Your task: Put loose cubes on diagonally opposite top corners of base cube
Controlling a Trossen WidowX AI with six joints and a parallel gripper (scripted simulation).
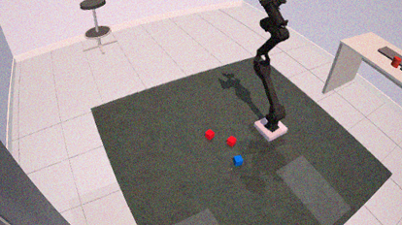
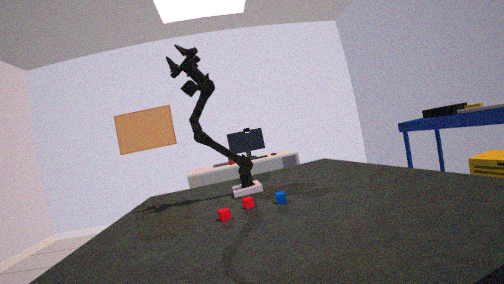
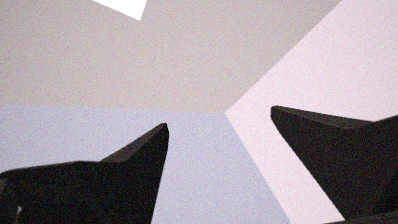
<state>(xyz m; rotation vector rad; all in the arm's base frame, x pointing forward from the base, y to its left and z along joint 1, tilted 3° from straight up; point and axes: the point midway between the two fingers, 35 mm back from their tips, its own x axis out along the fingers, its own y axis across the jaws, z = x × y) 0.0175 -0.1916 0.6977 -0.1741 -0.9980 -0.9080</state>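
Now: the blue base cube 270 mm ahead of my gripper tip, 300 mm to the left of it and 720 mm below it.
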